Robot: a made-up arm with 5 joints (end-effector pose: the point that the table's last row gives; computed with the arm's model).
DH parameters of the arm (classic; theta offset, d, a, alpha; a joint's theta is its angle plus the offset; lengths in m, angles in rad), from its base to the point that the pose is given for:
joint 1: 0 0.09 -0.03 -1.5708
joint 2: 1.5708 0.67 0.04 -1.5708
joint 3: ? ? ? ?
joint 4: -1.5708 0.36 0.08 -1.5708
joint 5: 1.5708 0 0.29 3.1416
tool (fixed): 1.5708 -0.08 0 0
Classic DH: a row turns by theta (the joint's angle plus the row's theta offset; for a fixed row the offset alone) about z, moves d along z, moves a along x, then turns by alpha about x.
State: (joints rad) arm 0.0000 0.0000 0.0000 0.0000 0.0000
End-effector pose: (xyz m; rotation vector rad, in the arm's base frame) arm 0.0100 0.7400 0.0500 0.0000 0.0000 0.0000
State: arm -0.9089 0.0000 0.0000 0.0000 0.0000
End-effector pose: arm 0.5899 0.4469 0.0500 0.0000 0.0000 -0.9089
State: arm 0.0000 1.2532 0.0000 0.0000 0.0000
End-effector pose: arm -0.0555 0.7400 0.0395 0.0000 1.2532 0.0000
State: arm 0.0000 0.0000 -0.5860 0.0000 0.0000
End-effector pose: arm 0.0100 0.7283 0.0887 0.5860 0.0000 0.0000
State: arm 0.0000 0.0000 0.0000 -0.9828 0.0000
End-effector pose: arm 0.0409 0.7400 0.1522 0.0000 -0.9828 0.0000
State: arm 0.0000 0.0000 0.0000 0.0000 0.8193
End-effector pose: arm -0.2019 0.8320 0.0500 0.0000 0.0000 -0.8193
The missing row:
joint 3: 0 0.04 -0.08 1.5708
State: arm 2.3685 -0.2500 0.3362 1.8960 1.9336
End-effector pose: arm -0.7659 -0.9315 0.1519 -1.2557 -1.0371 0.0025
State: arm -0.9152 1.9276 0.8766 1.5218 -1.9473
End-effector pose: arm 0.2774 0.8837 0.3866 -2.3625 -1.5292 -0.0168
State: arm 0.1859 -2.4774 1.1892 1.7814 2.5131
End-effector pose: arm 0.1676 1.1135 0.4405 -0.9913 -0.6623 2.6275
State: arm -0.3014 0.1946 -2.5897 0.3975 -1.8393
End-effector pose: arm 0.3805 0.2667 0.3362 1.5463 -2.3433 0.7344
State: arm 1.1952 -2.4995 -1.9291 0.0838 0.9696
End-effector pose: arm -0.5287 0.2636 -0.1441 1.6927 -0.1467 2.3710
